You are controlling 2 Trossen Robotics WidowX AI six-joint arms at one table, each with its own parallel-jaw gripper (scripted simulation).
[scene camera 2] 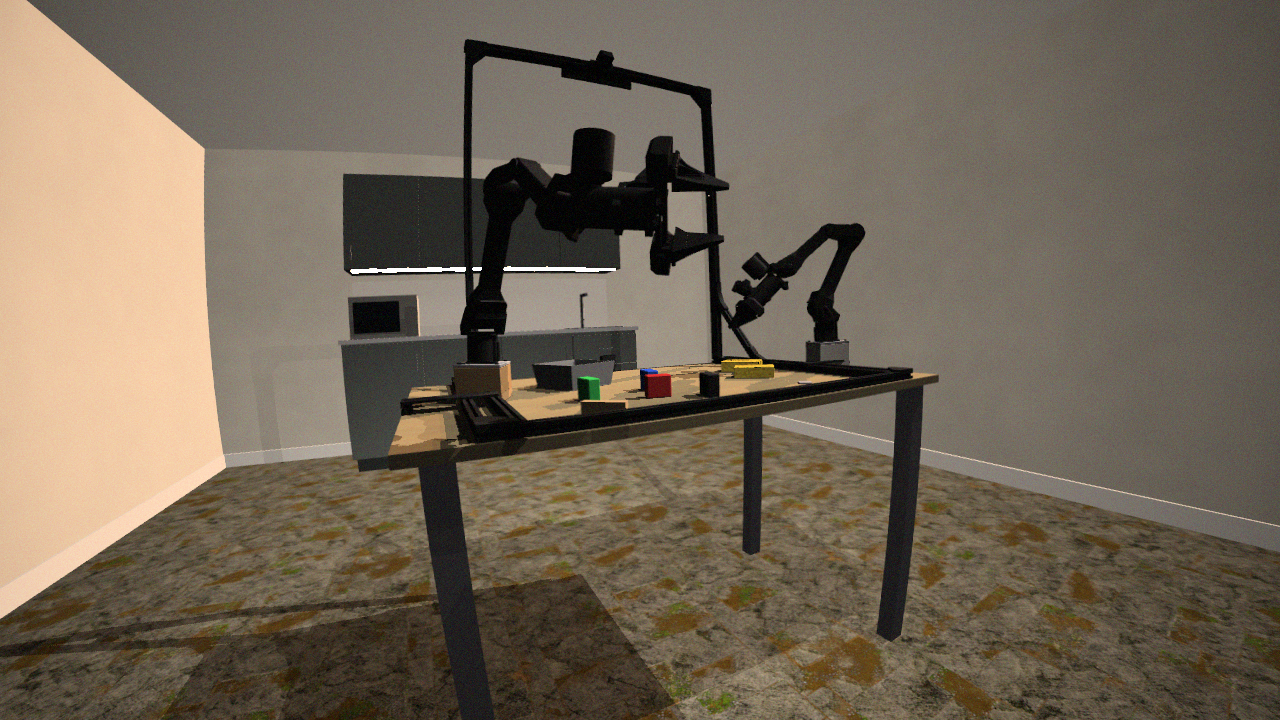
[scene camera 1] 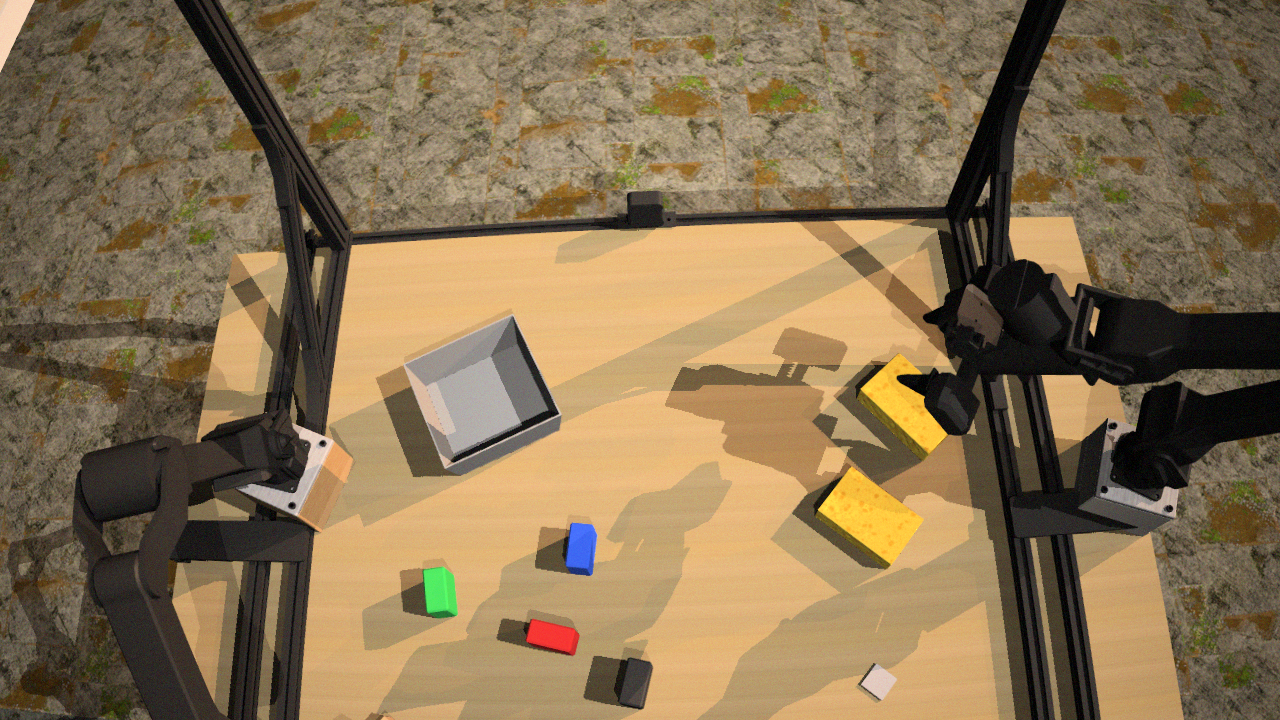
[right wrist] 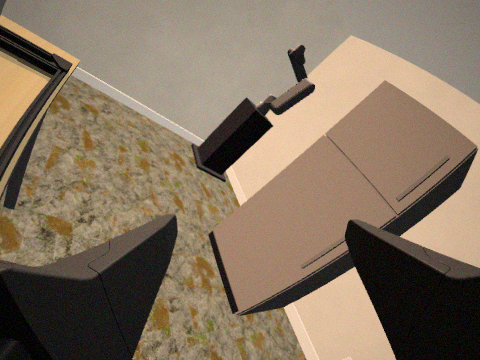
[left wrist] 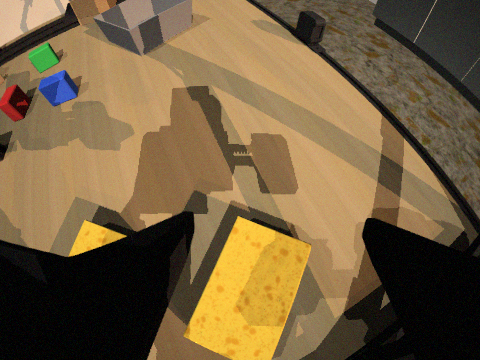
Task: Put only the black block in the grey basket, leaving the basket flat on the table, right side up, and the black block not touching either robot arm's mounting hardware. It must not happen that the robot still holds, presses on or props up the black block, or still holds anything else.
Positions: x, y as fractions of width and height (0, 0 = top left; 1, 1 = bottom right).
My left gripper shows in scene camera 2 (0.57, 0.46), in scene camera 1 (0.71, 0.48) and in the left wrist view (0.59, 0.63); in the right wrist view it is out of frame. My right gripper shows in scene camera 2 (0.57, 0.30) and in the right wrist view (0.55, 0.63); in scene camera 1 it is out of frame, in the left wrist view it is out of frame.
